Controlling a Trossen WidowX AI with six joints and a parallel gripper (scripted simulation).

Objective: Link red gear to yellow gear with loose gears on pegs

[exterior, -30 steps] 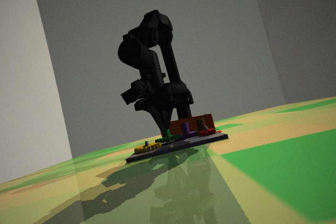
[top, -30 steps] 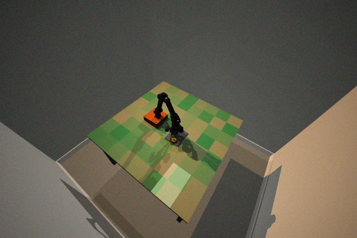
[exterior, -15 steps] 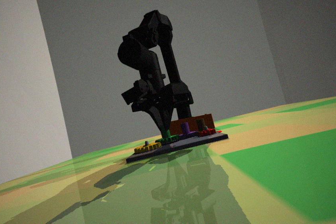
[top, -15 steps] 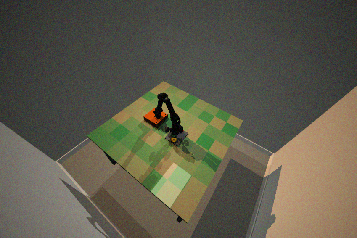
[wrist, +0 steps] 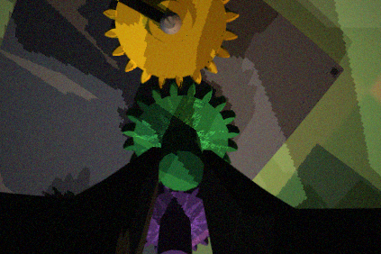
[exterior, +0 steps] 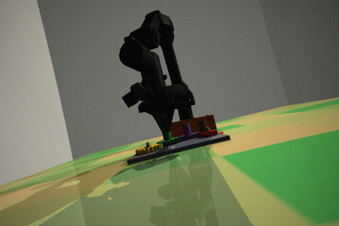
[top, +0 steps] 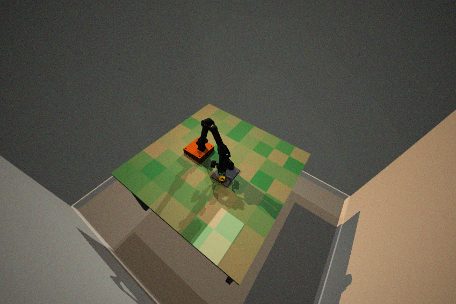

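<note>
Now: the green gear 10 mm below my gripper tip. Also, from my gripper tip: yellow gear: 50 mm to the right, 40 mm ahead, 20 mm below; then grey board: 40 mm below, 30 mm ahead, 20 mm to the left; then purple gear: 60 mm to the left, 30 mm behind, 20 mm below.
</note>
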